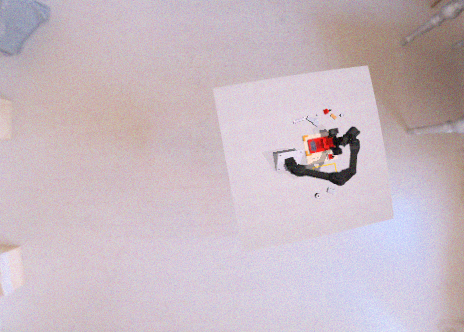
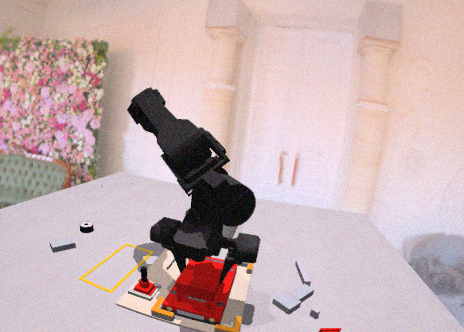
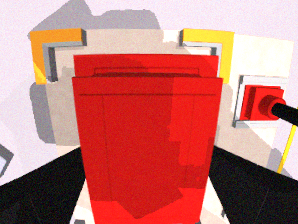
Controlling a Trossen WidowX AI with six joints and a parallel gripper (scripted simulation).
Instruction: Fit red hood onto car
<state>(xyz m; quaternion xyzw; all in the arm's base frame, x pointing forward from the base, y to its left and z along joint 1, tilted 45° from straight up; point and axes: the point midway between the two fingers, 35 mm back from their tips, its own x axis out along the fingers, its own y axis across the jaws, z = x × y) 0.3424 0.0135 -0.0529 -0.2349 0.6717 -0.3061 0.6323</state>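
Right now the grey engine block is 4 cm below my gripper tip. Round my gripper tip: red hood right at my gripper tip.
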